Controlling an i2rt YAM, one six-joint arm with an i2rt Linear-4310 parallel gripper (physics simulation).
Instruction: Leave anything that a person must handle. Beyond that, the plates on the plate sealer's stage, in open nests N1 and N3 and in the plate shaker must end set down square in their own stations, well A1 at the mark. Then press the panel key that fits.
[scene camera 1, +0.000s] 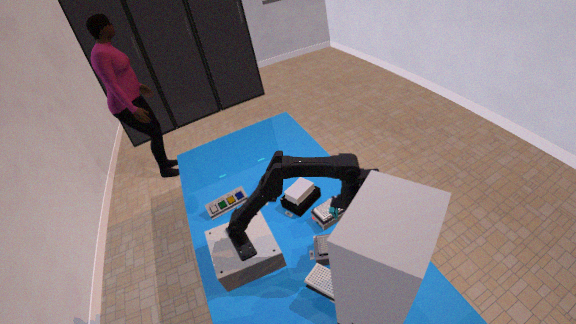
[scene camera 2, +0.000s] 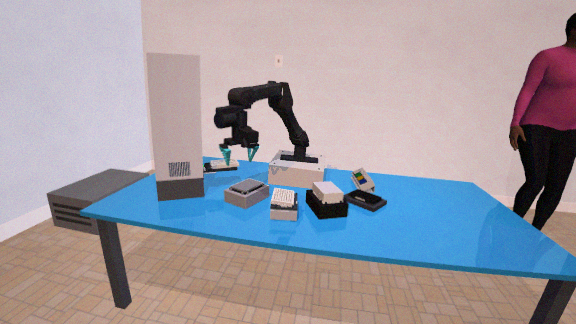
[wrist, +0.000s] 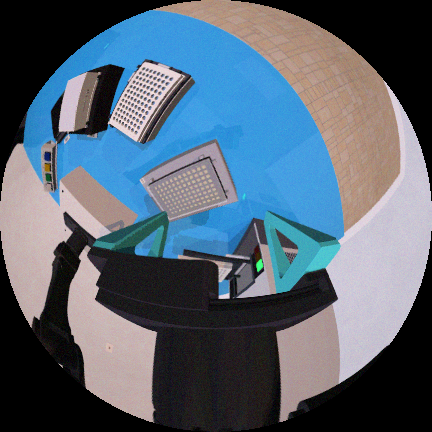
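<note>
My gripper is open and empty, high above the table beside the tall tower. A translucent plate lies in a grey station. A white plate sits on a pale station with a black rim; I cannot tell whether it is seated square. Another white plate is on a dark stage beyond the grey station, partly hidden. A white block rests on a black base. The button panel has white, green, yellow and blue keys. Station names and A1 marks are unreadable.
The tall tower hides part of the stations in scene camera 1 and has a lit green display. A black tray-like device lies near the panel. A person stands beyond the table's panel-side end.
</note>
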